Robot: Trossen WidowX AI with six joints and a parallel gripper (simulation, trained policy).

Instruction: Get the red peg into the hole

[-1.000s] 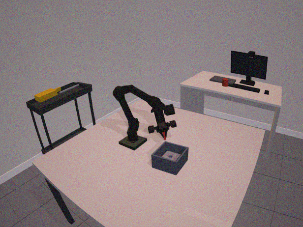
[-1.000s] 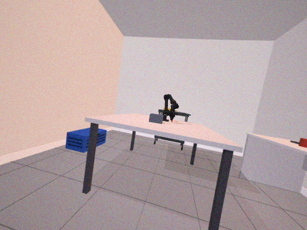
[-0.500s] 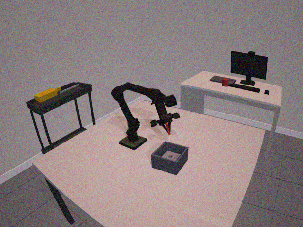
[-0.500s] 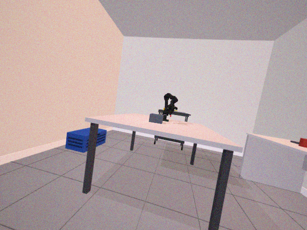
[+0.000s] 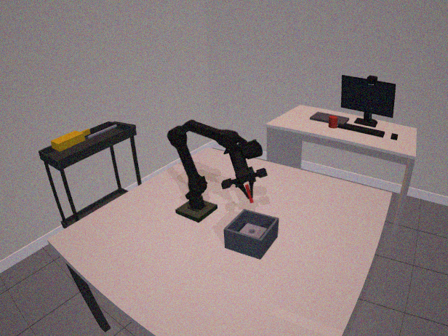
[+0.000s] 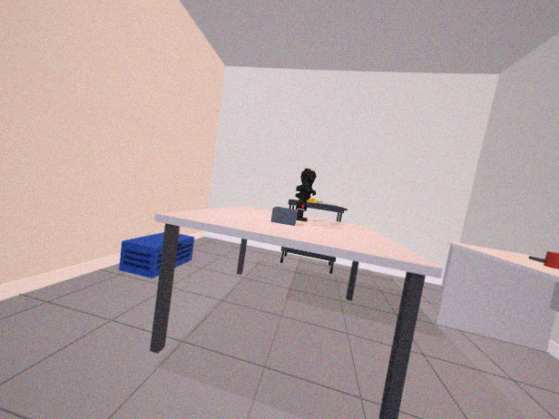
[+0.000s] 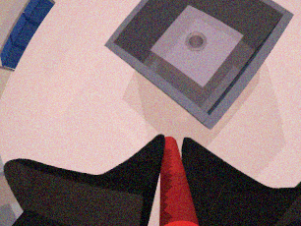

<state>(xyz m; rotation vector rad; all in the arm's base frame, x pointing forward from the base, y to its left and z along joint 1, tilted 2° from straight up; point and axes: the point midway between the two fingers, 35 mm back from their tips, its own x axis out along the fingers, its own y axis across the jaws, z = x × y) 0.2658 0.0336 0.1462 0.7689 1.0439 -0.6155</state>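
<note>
Now: gripper tip 10 cm to the left of the light plate, 10 cm above it and 7 cm short of it. Round my gripper tip: grey box: 11 cm below, 10 cm to the right, 7 cm ahead; red peg: 1 cm to the left, 1 cm behind, 1 cm above.
</note>
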